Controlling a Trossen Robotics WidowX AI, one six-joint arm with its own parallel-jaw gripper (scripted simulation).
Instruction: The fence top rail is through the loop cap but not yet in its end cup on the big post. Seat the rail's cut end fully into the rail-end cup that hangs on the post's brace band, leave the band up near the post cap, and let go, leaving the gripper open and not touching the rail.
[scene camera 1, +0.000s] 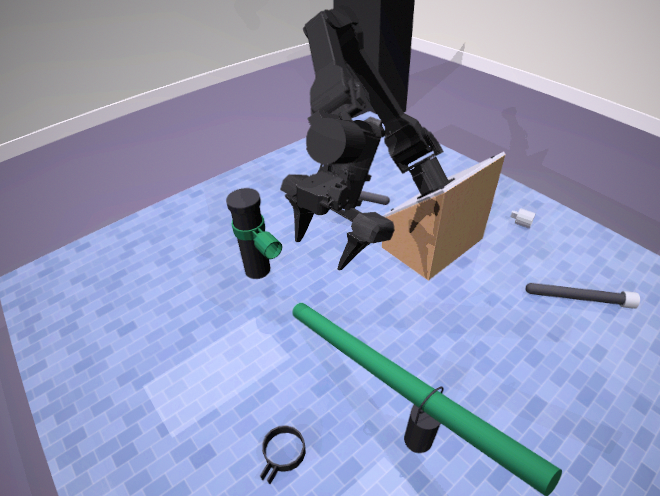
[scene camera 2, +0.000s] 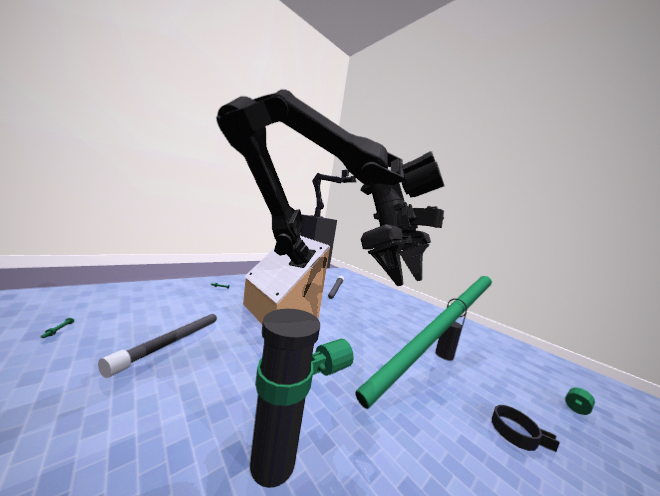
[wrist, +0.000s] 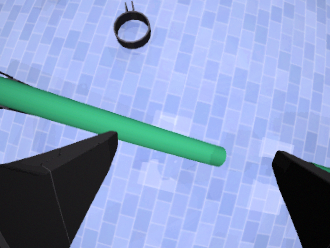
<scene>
my gripper: scene camera 1 318, 255; scene camera 2; wrist
same spot on my gripper: (wrist: 53, 191) = (scene camera 2: 416, 255)
</scene>
